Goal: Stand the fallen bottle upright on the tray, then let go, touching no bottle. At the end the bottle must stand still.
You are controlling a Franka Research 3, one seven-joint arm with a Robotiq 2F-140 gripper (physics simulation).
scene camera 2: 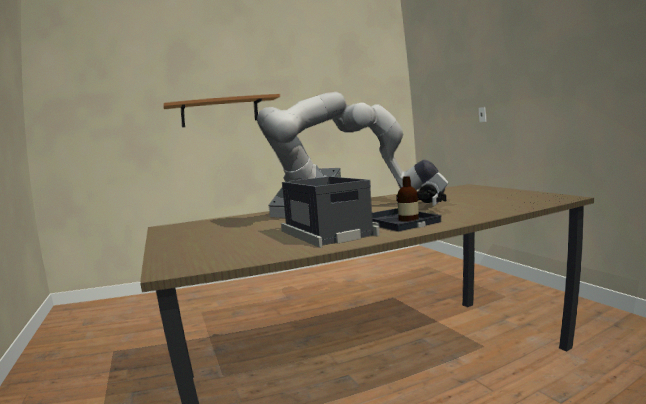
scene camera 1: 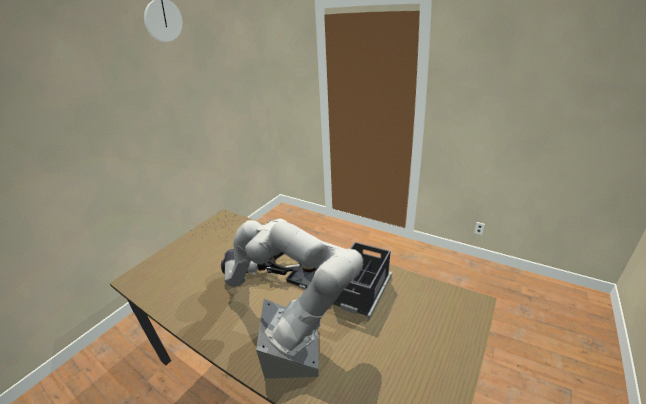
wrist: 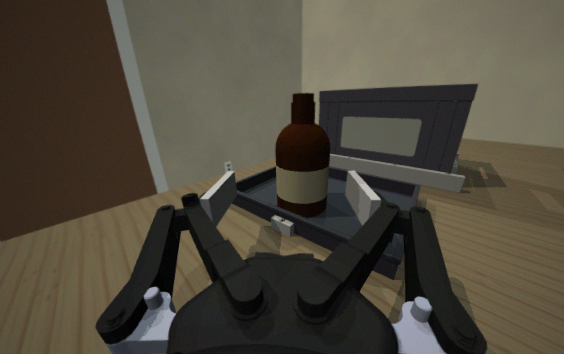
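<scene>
A brown bottle with a cream label (scene camera 2: pixel 408 209) (wrist: pixel 302 184) stands upright on the dark tray (scene camera 2: pixel 390 224) (wrist: pixel 320 233). In scene camera 1 the arm hides most of the bottle, and part of the tray (scene camera 1: pixel 297 279) shows. My gripper (scene camera 1: pixel 288 269) (wrist: pixel 290 183) is open, with its pale finger pads wide apart. It is low beside the tray and points at the bottle. In the wrist view the bottle appears framed between the pads but stands beyond them, apart from both. Nothing is held.
A dark crate (scene camera 1: pixel 357 298) (scene camera 2: pixel 345 217) (wrist: pixel 434 132) with dividers stands beside the tray, with pale strips along its base. The arm's grey base block (scene camera 1: pixel 287 364) stands on the wooden table (scene camera 1: pixel 430 340) (scene camera 2: pixel 225 250). A wall shelf (scene camera 2: pixel 222 101) is behind the arm.
</scene>
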